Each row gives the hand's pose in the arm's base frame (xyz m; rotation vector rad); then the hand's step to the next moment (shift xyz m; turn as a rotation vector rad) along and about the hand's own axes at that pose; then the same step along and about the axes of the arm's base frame.
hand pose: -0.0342 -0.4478 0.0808 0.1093 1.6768 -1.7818
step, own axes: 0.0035 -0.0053 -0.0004 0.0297 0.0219 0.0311
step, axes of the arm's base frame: -0.0056 -0.0014 0.0027 0.0004 -0.0392 -0.0282
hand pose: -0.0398 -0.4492 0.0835 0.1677 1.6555 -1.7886
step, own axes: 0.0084 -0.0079 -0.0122 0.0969 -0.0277 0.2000
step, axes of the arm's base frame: -0.0150 0.0076 0.0000 -0.0193 -0.2230 0.0084
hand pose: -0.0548 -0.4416 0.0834 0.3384 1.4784 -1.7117
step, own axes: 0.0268 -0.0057 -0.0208 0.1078 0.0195 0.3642
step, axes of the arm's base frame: -0.0271 0.0079 -0.0197 0.0580 -0.3756 0.0131
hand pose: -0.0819 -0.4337 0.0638 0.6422 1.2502 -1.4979
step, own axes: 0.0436 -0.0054 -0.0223 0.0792 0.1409 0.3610
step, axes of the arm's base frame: -0.0236 0.0042 -0.0431 0.1788 -0.3527 -0.0083
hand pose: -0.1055 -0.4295 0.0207 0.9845 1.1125 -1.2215
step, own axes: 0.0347 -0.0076 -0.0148 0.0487 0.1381 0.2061
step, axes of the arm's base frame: -0.0089 0.0068 -0.0368 0.1594 -0.1960 -0.0090
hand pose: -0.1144 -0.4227 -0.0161 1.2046 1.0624 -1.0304
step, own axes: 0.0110 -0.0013 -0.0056 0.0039 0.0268 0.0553
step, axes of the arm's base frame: 0.0005 0.0050 -0.0113 0.0309 -0.0530 0.0046
